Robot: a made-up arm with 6 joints. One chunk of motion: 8 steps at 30 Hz.
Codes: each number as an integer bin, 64 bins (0 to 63) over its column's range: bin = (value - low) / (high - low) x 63, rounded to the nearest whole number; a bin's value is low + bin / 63 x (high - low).
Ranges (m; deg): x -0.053..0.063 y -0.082..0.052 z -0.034..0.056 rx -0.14..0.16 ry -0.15..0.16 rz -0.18..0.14
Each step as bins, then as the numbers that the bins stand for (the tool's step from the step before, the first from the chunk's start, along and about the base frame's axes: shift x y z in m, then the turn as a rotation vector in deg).
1 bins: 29 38 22 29 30 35
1 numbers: 0.00040 -0.00117 -0.00257 -0.002 -0.002 -0.002
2 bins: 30 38 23 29 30 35
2 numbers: 0.00224 -0.00117 -0.00114 -0.002 -0.002 -0.002
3 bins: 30 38 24 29 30 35
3 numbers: 0.00224 -0.00117 0.00029 -0.002 -0.002 -0.002
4 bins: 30 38 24 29 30 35
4 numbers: 0.00224 -0.00117 0.00029 -0.002 -0.002 -0.002
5 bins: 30 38 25 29 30 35
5 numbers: 0.00224 -0.00117 0.00171 -0.002 -0.002 -0.002
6 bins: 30 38 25 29 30 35
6 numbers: 0.00224 -0.00117 0.00171 -0.002 -0.002 -0.002
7 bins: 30 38 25 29 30 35
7 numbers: 0.00224 -0.00117 0.00171 -0.002 -0.002 -0.002
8 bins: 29 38 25 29 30 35
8 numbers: 0.00040 -0.00117 0.00171 -0.002 -0.002 -0.002
